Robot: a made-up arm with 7 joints.
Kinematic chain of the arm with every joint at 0, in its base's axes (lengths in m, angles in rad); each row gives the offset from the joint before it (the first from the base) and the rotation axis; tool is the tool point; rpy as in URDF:
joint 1: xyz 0 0 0.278 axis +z
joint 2: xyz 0 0 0 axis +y
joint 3: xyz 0 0 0.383 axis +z
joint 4: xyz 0.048 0 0 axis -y
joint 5: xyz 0.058 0 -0.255 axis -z
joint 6: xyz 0 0 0 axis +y
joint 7: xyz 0.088 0 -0.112 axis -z
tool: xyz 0 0 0 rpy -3.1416 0 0
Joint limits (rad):
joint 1: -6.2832..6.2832
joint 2: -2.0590..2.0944
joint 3: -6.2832..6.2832
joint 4: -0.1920..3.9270
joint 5: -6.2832..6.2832
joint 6: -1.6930..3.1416
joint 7: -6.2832..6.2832
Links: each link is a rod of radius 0.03 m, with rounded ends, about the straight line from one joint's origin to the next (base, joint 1, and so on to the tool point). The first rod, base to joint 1, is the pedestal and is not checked.
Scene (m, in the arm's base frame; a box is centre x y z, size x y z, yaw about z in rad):
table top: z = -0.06
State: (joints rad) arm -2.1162 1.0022 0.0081 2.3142 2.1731 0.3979 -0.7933
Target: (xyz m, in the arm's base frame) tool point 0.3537 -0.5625 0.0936
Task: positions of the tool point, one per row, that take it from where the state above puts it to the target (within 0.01 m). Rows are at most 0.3 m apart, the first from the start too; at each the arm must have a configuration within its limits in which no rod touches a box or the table.
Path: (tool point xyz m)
1: -0.1587 -0.7116 0.2677
2: 0.1131 -0.6935 0.1708
3: 0.3537 -0.5625 0.0936

